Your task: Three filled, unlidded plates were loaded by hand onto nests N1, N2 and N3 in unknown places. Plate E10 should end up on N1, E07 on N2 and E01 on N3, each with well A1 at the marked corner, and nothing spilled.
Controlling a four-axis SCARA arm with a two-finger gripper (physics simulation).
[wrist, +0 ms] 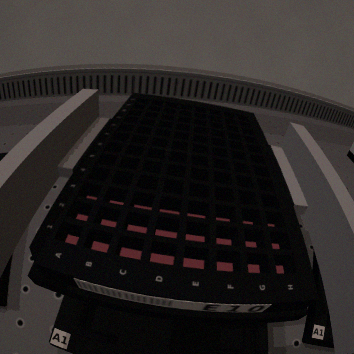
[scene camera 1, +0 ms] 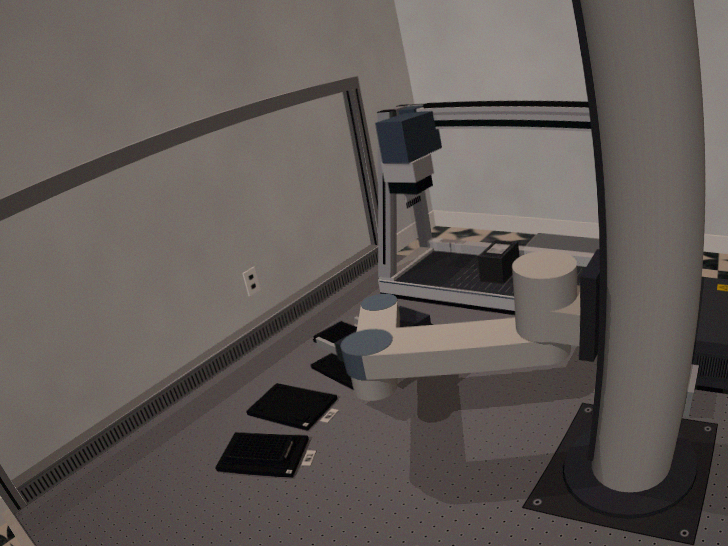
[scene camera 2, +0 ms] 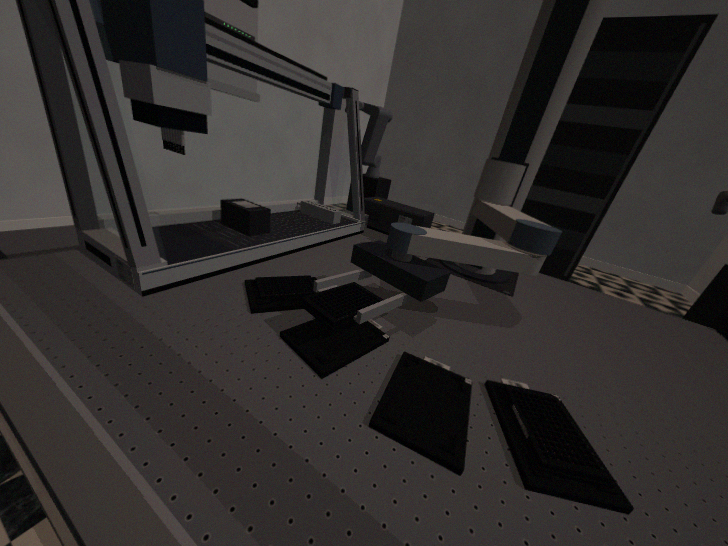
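Seen in the pictures: gripper, fingertip midpoint: (wrist: pixel 192 118) (scene camera 1: pixel 337 331) (scene camera 2: pixel 335 301); arm's base, link origin: (scene camera 1: pixel 630 469) (scene camera 2: pixel 471 270).
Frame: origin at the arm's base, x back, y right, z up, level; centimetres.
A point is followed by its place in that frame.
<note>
Plate E10 (scene camera 1: pixel 336 330) @(z 10.0, x -72.7, y 12.4 cm) (scene camera 2: pixel 344 300) @(z 10.0, x -69.7, y 11.1 cm) (wrist: pixel 175 200) @(z 9.9, x -66.6, y 10.2 cm), black with red-filled wells, is held level. My gripper (scene camera 1: pixel 334 332) @(z 10.5, x -71.6, y 11.6 cm) (scene camera 2: pixel 338 302) @(z 10.5, x -71.6, y 11.6 cm) (wrist: pixel 192 118) @(z 10.5, x -71.6, y 11.6 cm) is shut on its two long sides. The plate hangs over a bare nest (scene camera 1: pixel 330 369) @(z 2.5, x -72.4, y 7.5 cm) (scene camera 2: pixel 323 358) @(z 2.5, x -75.9, y 9.4 cm) (wrist: pixel 165 336) @(z 2.5, x -63.5, y 10.3 cm), with a gap below it in scene camera 2. In the wrist view, its A1 corner is at the near left, the same side as that nest's A1 tag (wrist: pixel 60 338) @(z 2.5, x -63.1, y 4.6 cm). A second plate (scene camera 1: pixel 258 449) @(z 3.9, x -65.1, y -23.6 cm) (scene camera 2: pixel 555 431) @(z 3.9, x -66.4, y -23.5 cm) sits on the nearest nest in scene camera 1. Another plate (scene camera 2: pixel 285 286) @(z 3.6, x -65.3, y 28.7 cm) sits on the far nest. Their codes are unreadable.
A bare nest (scene camera 1: pixel 292 405) @(z 2.4, x -70.9, y -7.4 cm) (scene camera 2: pixel 426 408) @(z 2.5, x -73.7, y -7.5 cm) lies between the nest under E10 and the nearest plated one. A second A1 tag (wrist: pixel 318 331) @(z 2.5, x -61.3, y 19.9 cm) shows at the lower right. The gantry machine (scene camera 1: pixel 446 296) @(z 4.0, x -63.6, y 45.0 cm) (scene camera 2: pixel 252 256) @(z 3.7, x -60.7, y 45.0 cm) stands behind, and the arm's column (scene camera 1: pixel 646 235) @(z 45.5, x -0.1, y -7.5 cm) at the right.
</note>
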